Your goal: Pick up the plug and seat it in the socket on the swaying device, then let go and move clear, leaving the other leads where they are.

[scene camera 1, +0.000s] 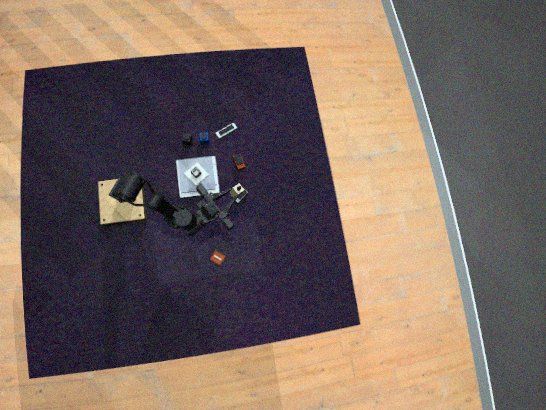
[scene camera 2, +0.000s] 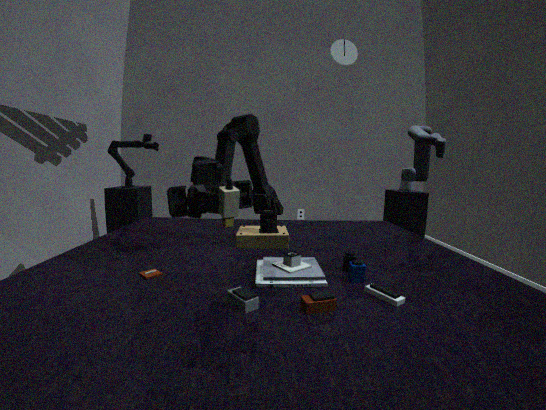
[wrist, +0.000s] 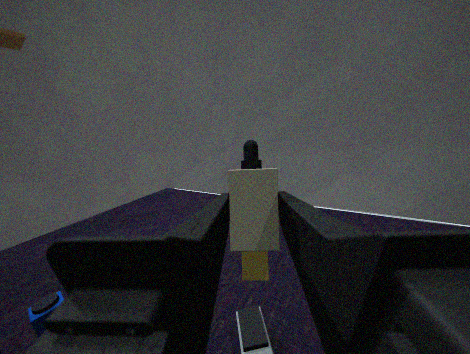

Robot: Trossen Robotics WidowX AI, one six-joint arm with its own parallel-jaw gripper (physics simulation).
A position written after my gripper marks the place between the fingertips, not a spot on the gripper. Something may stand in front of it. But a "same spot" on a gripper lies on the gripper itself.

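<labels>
You'd find my gripper in scene camera 1 (234, 192). Scene camera 2 shows the gripper as well, and so does the wrist view. On my gripper, (scene camera 2: 201, 200) and (wrist: 365, 334) are the same spot.
</labels>
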